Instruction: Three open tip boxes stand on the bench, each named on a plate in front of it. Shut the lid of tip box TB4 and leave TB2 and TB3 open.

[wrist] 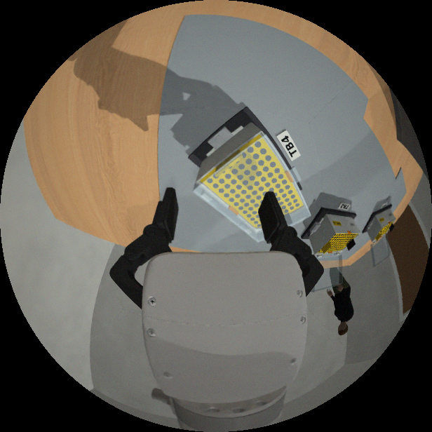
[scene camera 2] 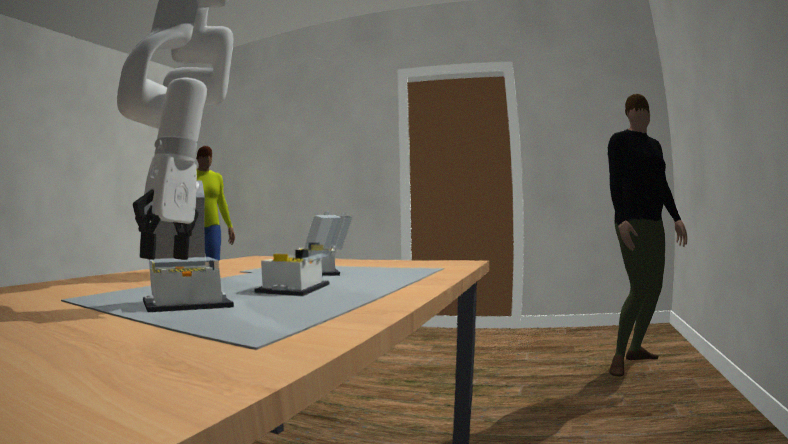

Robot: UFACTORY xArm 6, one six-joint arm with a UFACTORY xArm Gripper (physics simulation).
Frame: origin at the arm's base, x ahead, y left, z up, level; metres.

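Where they show: gripper, fingertip midpoint: (scene camera 2: 164, 259).
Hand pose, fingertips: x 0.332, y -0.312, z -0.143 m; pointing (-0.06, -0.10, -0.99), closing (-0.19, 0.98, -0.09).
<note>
Each offset is from my fingertips to the top centre of the thing. "*": to the spot under its first point. Level surfaces: height alone.
Tip box TB4 {dx -0.014, dy +0.052, dz -0.004 m} (scene camera 2: 184, 289) (wrist: 227, 152) is the nearest box, with its name plate (wrist: 288, 145) beside it. Its clear lid {* dx +0.022, dy +0.029, dz -0.003 m} (scene camera 2: 184, 260) (wrist: 220, 209) lies down over the yellow tip rack; whether it is fully seated I cannot tell. My gripper (scene camera 2: 163, 250) (wrist: 220, 198) is open and empty, close above the lid, with one fingertip over it in the wrist view. The middle box {dx +0.037, dy +0.309, dz -0.015 m} (scene camera 2: 292, 274) (wrist: 327, 232), whose plate seems to read TB2, has its clear lid (wrist: 336, 277) open. The far box {dx -0.072, dy +0.574, dz -0.015 m} (scene camera 2: 329, 263) (wrist: 380, 222) also has its lid (wrist: 380, 254) open; its plate is unreadable.
The boxes stand on a grey mat {dz -0.081 m} (scene camera 2: 253, 330) (wrist: 225, 60) on the wooden bench {dz -0.084 m} (scene camera 2: 137, 375) (wrist: 100, 165). A person in black (scene camera 2: 636, 176) (wrist: 343, 305) stands beyond the bench on the right. A person in yellow (scene camera 2: 212, 198) stands behind the arm.
</note>
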